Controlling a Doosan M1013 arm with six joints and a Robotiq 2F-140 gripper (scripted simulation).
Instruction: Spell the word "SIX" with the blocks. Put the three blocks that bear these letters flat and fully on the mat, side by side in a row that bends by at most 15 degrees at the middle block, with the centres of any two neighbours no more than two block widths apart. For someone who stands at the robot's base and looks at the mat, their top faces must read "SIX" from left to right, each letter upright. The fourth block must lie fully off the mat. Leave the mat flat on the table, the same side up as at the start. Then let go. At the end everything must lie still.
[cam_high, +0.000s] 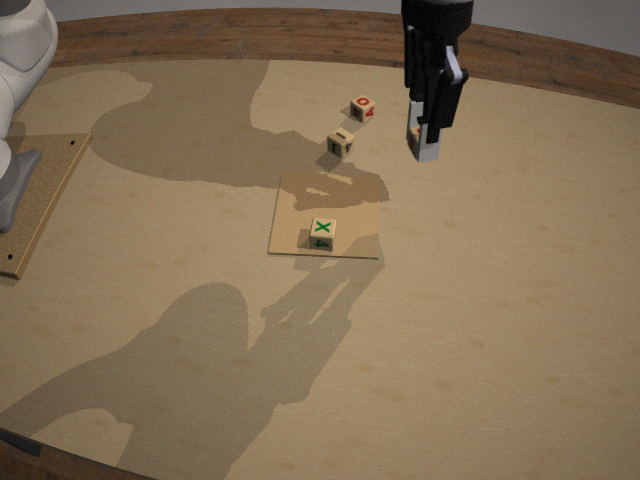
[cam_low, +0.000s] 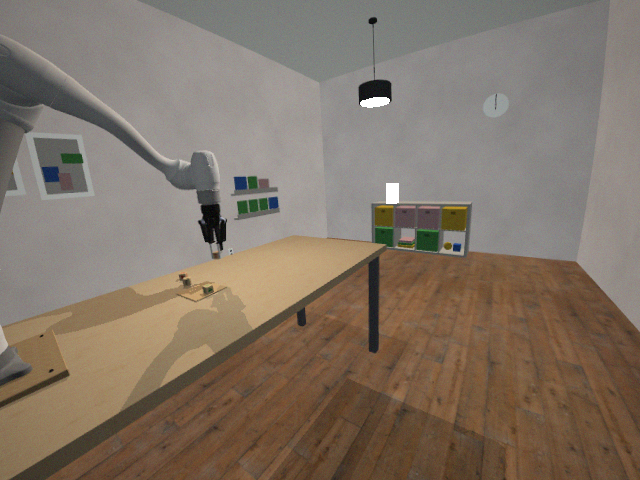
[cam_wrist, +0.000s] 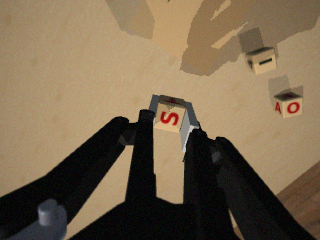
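Right now my hand is 130 mm above the tan mat, 120 mm past it and 20 mm to the left of it. Also, from my hand: I block (120 mm below, 100 mm to the left, 100 mm behind); S block (20 mm below); letter block (130 mm behind, 120 mm below, 70 mm to the right).
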